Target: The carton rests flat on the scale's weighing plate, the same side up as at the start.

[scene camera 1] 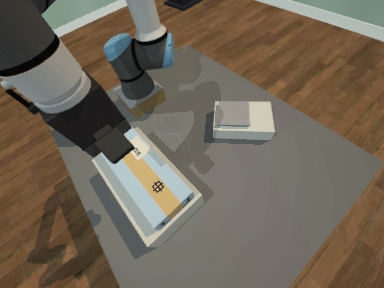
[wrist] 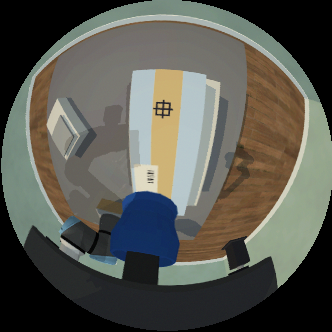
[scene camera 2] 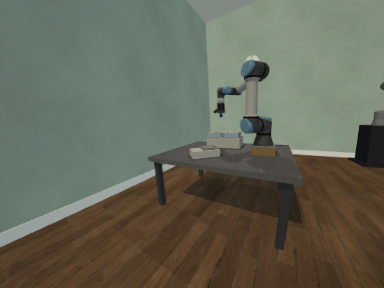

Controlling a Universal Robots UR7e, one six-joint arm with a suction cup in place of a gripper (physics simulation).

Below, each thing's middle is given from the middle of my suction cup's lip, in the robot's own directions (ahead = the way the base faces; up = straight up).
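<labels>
With the light blue carton (scene camera 1: 157, 190), my suction cup is 30 mm past it and 200 mm above it. The large cream box (scene camera 1: 152, 237) is 10 mm to the right of my suction cup and 30 mm behind it, and 280 mm below it. Then there is the cream scale (scene camera 1: 232, 119), which from my suction cup is 40 mm ahead and 430 mm to the left, and 300 mm below.
</labels>
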